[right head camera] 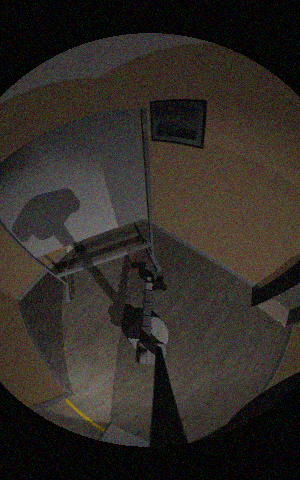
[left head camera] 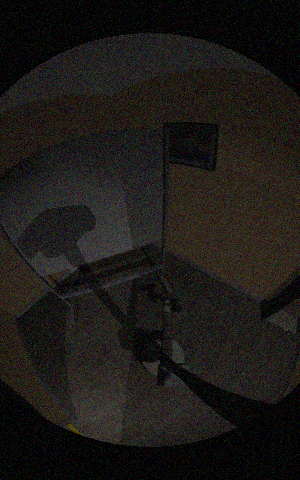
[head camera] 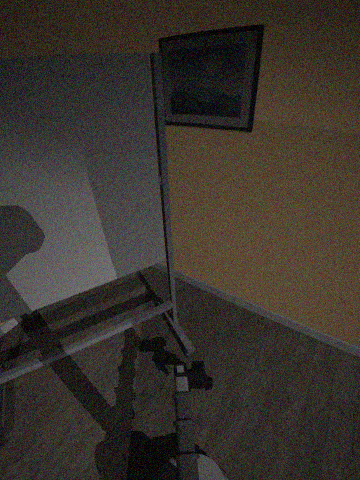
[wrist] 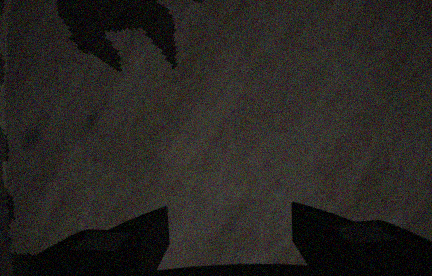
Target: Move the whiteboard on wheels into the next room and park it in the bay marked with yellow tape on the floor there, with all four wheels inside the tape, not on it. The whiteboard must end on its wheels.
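Frame: origin at the robot's base, x ahead, y left, z up, level; metres.
Seen in the pictures: gripper, fingertip midpoint: (right head camera: 158, 289) (left head camera: 172, 311) (head camera: 197, 389) (wrist: 230, 223).
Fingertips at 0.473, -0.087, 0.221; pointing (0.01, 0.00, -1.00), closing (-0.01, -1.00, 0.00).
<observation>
Offsets run from my fingertips to a thing's middle, as dx, dy, dz. "spot": to the spot under its first point.
The whiteboard (head camera: 127, 150) (left head camera: 145, 210) (right head camera: 127, 175) stands upright on its frame at the left, close to the corner. Its right foot @(spot: +0.370, +0.060, -0.150) (head camera: 182, 340) reaches toward my wrist; the wheels are too dark to make out. My gripper (head camera: 161, 361) (wrist: 230, 223) is low over the floor, just left of the arm's end and near the front of that foot. Its fingers are wide apart in the wrist view, with floor showing between them. A strip of yellow tape (left head camera: 74, 429) (right head camera: 85, 415) shows at the bottom left of both side head views. The rest of the bay is hidden.
An orange wall with a framed picture (head camera: 210, 77) (left head camera: 192, 145) (right head camera: 178, 122) stands behind and right of the board. A wall corner @(spot: -1.603, +1.017, -0.153) (right head camera: 65, 392) stands beside the tape. A dark shelf-like object (right head camera: 275, 285) is at the right. My shadow falls across the board and floor.
</observation>
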